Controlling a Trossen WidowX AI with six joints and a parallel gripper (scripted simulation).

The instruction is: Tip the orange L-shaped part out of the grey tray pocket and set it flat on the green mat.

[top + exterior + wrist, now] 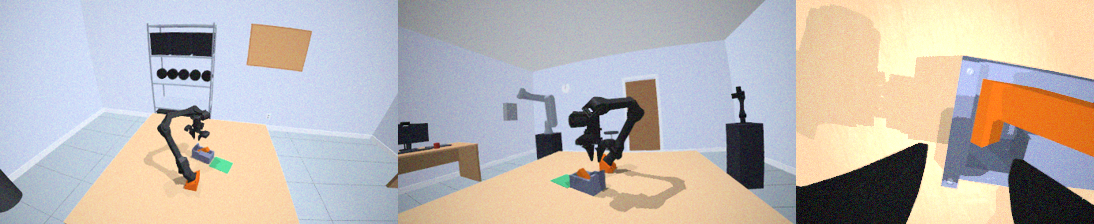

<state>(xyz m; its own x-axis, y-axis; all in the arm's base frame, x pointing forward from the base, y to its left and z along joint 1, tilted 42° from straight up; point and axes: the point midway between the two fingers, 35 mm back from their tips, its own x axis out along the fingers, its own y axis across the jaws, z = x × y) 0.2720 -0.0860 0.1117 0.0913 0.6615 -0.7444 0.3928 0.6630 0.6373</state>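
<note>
My gripper tip is now 10 cm above the orange L-shaped part, 4 cm to the left of it and 2 cm past it. From my gripper tip the other things lie so: green mat 20 cm to the right, 16 cm below, 9 cm behind.
</note>
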